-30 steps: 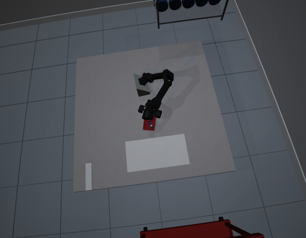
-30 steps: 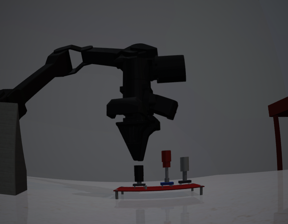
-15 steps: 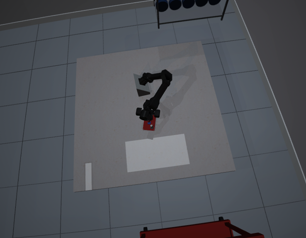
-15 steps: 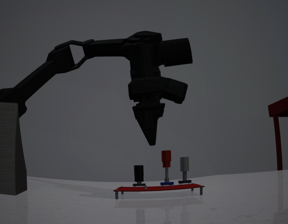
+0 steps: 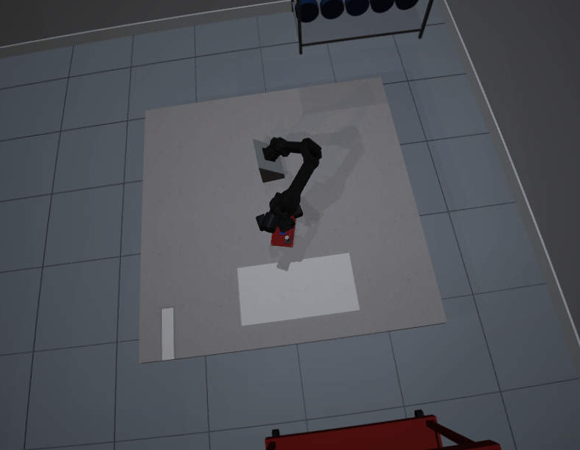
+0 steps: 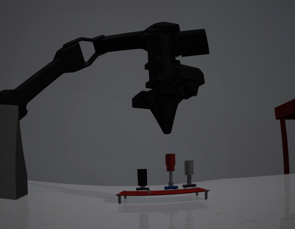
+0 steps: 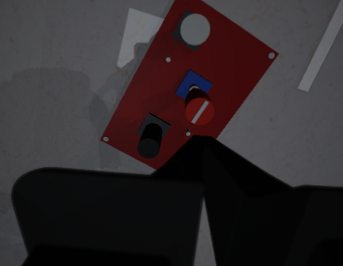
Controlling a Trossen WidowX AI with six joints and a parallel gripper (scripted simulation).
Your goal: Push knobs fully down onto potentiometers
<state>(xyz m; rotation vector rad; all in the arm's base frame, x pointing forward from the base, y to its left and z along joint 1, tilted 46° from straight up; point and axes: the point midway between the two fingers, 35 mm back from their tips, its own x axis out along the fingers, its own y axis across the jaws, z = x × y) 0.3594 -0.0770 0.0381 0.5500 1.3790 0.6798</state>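
Now: the red knob 50 mm below my gripper tip. The rest, counted from my gripper tip: black knob 40 mm behind, 30 mm to the left, 80 mm below.
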